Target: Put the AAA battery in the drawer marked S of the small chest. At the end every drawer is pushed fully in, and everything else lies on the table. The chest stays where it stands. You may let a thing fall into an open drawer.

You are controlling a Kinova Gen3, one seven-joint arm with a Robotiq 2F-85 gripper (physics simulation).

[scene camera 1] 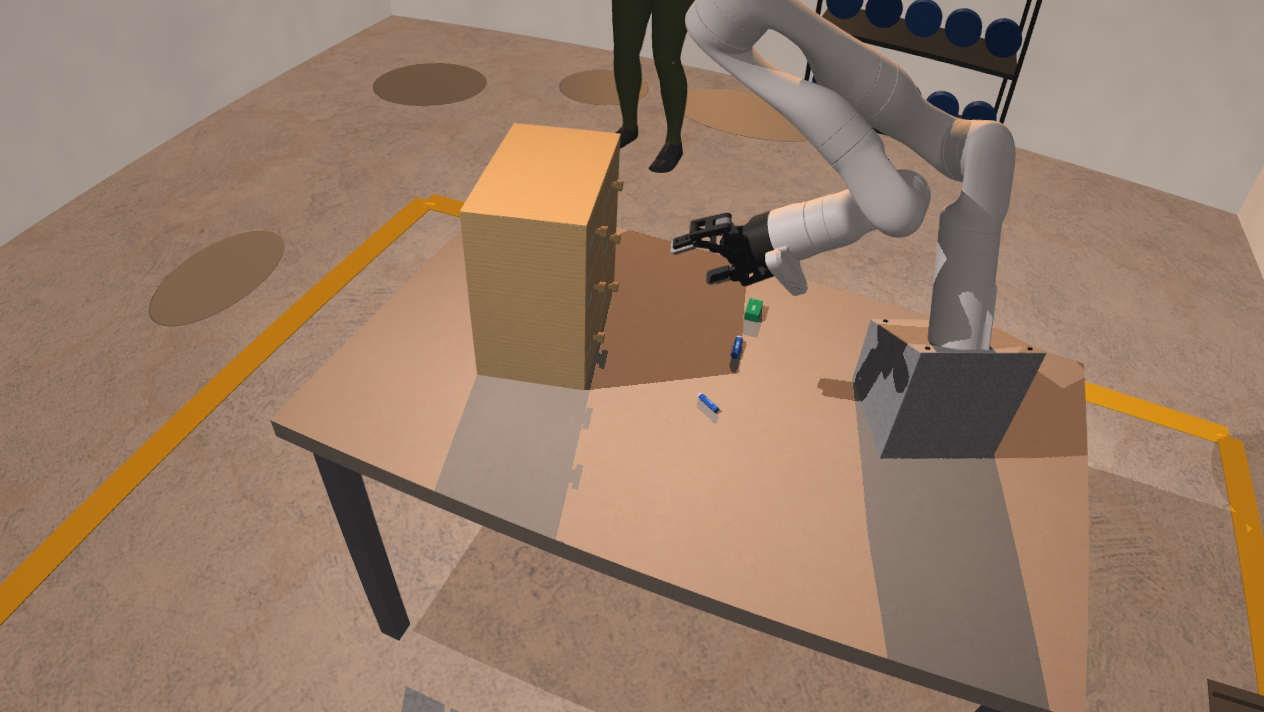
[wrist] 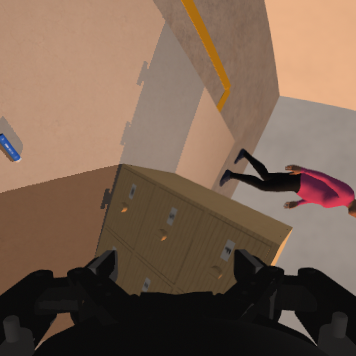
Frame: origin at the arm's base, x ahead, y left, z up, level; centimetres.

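Seen in the pictures: gripper, fingertip midpoint: (scene camera 1: 690, 263) (wrist: 175, 263); arm's base, origin of the base link: (scene camera 1: 957, 342).
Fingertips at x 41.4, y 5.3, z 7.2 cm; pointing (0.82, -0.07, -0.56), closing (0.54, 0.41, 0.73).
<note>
Pixels of each thing's top centre, then the offset from my fingertips to it. Level surfaces: height alone.
- slim blue battery, middle of its top: (scene camera 1: 708, 400) (wrist: 9, 149) dx -5.6, dy -0.4, dz -26.6 cm
- thicker blue battery, middle of its top: (scene camera 1: 737, 344) dx -7.6, dy -15.4, dz -26.2 cm
- wooden chest, middle of its top: (scene camera 1: 546, 168) (wrist: 251, 305) dx +25.9, dy -10.2, dz +5.0 cm
- drawer marked S, middle of its top: (wrist: 210, 240) dx +23.9, dy -3.2, dz -6.6 cm
- green block, middle of its top: (scene camera 1: 754, 306) dx -8.7, dy -26.7, dz -25.9 cm
- table, its level: dz -27.7 cm
A slim blue battery (scene camera 1: 708, 403) (wrist: 9, 147), apparently the AAA, lies on the table in front of the chest's drawer side. A thicker blue battery (scene camera 1: 736, 347) lies behind it, at the edge of the chest's shadow. The wooden chest (scene camera 1: 530, 291) (wrist: 200, 194) stands upright. Its drawer fronts look flush in the wrist view. The drawer marked S (wrist: 160, 215) is in the row with two others, between them; its knob (wrist: 163, 234) shows below the label. My gripper (scene camera 1: 697, 260) (wrist: 175, 263) is open and empty, above the table and apart from the drawer fronts, facing them.
A green block (scene camera 1: 753, 309) lies on the table (scene camera 1: 707, 530) behind the thicker battery. The robot's base block (scene camera 1: 955, 406) stands at the right. A person (scene camera 1: 650, 70) stands behind the table, and another person (wrist: 325, 190) shows in the wrist view. A shelf rack is at the back.
</note>
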